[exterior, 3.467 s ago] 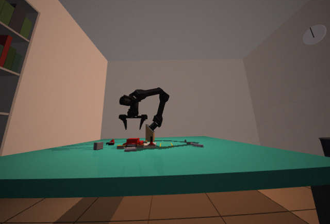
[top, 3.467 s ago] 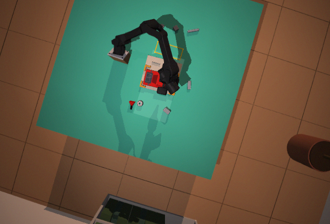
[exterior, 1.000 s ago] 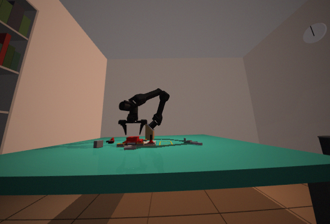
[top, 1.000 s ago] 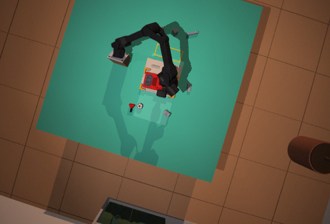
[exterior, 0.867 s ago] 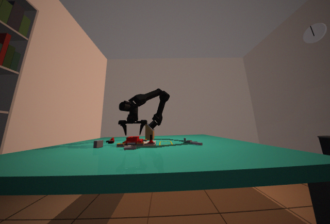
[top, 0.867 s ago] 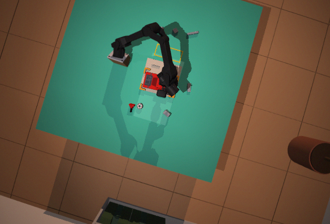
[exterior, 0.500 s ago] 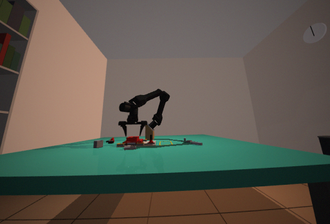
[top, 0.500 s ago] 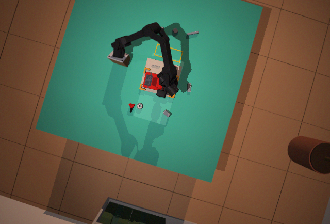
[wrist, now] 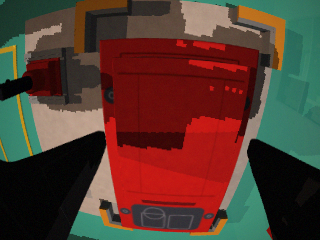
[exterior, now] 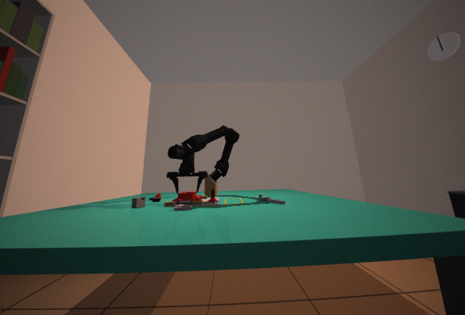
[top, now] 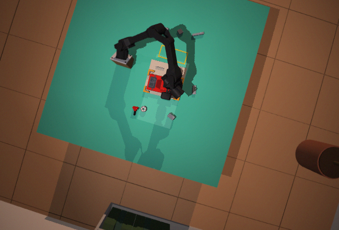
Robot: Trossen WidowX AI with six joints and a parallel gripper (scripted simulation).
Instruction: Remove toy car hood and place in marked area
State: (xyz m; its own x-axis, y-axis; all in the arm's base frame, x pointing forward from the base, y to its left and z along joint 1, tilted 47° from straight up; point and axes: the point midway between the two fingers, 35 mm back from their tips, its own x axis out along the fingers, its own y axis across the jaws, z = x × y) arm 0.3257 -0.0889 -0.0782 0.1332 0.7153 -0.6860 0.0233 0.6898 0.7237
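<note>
Right now my gripper tip is 10 mm above the hood.
</note>
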